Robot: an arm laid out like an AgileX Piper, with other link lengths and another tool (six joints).
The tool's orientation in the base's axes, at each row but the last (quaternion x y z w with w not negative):
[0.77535, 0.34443, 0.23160, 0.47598]
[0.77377, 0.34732, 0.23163, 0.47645]
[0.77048, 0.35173, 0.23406, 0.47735]
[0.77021, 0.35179, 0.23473, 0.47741]
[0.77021, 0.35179, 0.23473, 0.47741]
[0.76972, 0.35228, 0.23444, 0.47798]
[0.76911, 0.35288, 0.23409, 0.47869]
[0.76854, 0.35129, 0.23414, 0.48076]
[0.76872, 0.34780, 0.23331, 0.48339]
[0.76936, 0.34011, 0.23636, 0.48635]
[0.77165, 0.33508, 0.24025, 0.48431]
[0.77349, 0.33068, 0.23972, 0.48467]
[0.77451, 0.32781, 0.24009, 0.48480]
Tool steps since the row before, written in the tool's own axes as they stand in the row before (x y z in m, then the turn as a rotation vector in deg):
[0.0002, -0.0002, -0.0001, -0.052, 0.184, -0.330]
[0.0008, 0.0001, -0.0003, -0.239, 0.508, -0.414]
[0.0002, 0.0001, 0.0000, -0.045, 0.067, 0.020]
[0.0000, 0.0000, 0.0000, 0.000, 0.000, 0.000]
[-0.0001, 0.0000, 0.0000, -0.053, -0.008, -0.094]
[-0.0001, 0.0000, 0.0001, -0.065, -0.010, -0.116]
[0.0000, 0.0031, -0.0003, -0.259, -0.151, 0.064]
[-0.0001, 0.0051, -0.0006, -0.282, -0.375, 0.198]
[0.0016, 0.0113, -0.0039, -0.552, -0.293, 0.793]
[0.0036, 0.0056, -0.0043, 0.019, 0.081, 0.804]
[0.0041, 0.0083, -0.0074, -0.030, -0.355, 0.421]
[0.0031, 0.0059, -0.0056, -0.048, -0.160, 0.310]
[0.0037, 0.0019, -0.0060, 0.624, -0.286, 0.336]
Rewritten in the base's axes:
[0.0000, 0.0003, -0.0001, -0.203, 0.095, 0.309]
[0.0003, 0.0007, 0.0002, -0.280, -0.097, 0.631]
[0.0002, 0.0001, 0.0001, 0.006, -0.066, 0.051]
[0.0000, 0.0000, 0.0000, 0.000, 0.000, 0.000]
[-0.0001, -0.0001, 0.0000, -0.102, 0.015, 0.032]
[0.0000, -0.0001, 0.0000, -0.126, 0.019, 0.040]
[0.0008, -0.0007, 0.0029, -0.170, -0.191, -0.170]
[0.0011, -0.0012, 0.0049, -0.161, -0.220, -0.430]
[0.0018, 0.0002, 0.0119, 0.102, -0.795, -0.614]
[0.0010, 0.0036, 0.0070, 0.595, -0.482, -0.260]
[-0.0001, 0.0049, 0.0108, 0.172, -0.161, -0.499]
[-0.0002, 0.0038, 0.0078, 0.138, -0.169, -0.276]
[-0.0011, 0.0057, 0.0044, 0.571, 0.353, -0.365]

